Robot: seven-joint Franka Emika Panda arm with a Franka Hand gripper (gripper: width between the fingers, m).
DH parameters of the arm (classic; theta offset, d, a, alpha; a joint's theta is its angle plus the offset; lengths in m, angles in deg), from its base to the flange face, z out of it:
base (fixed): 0 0 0 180
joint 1: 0 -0.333 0 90
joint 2: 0 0 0 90
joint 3: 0 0.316 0.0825 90
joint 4: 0 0 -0.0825 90
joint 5: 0 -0.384 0 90
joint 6: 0 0 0.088 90
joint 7: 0 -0.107 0 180
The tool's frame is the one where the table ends.
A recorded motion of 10 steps. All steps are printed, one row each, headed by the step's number.
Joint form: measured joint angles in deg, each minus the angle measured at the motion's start. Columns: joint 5, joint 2, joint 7, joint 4, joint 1, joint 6, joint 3.
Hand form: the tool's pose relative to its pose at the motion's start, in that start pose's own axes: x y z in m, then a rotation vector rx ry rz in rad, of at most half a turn. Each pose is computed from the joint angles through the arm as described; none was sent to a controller.
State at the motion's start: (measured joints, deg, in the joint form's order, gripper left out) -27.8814 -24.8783 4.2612 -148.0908 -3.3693 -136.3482 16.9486
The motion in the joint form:
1: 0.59 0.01 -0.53 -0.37 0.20 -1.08 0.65
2: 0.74 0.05 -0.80 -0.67 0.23 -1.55 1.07
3: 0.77 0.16 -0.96 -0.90 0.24 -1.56 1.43
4: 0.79 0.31 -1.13 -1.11 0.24 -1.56 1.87
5: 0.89 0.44 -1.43 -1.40 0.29 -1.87 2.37
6: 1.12 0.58 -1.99 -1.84 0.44 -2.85 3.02
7: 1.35 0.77 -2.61 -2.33 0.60 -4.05 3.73
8: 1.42 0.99 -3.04 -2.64 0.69 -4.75 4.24
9: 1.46 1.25 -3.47 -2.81 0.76 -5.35 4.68
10: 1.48 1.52 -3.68 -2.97 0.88 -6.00 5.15
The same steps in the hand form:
1: -0.0009 -0.0012 0.0021 -0.0134 0.0102 -0.0035
2: -0.0024 -0.0025 0.0045 -0.0188 0.0111 -0.0054
3: -0.0044 -0.0036 0.0075 -0.0217 0.0043 -0.0069
4: -0.0065 -0.0054 0.0109 -0.0247 -0.0035 -0.0096
5: -0.0084 -0.0068 0.0143 -0.0297 -0.0069 -0.0110
6: -0.0101 -0.0078 0.0178 -0.0383 -0.0013 -0.0097
7: -0.0118 -0.0089 0.0217 -0.0474 0.0064 -0.0079
8: -0.0133 -0.0098 0.0251 -0.0522 0.0084 -0.0060
9: -0.0140 -0.0109 0.0278 -0.0555 0.0104 -0.0034
10: -0.0146 -0.0120 0.0305 -0.0587 0.0132 -0.0042

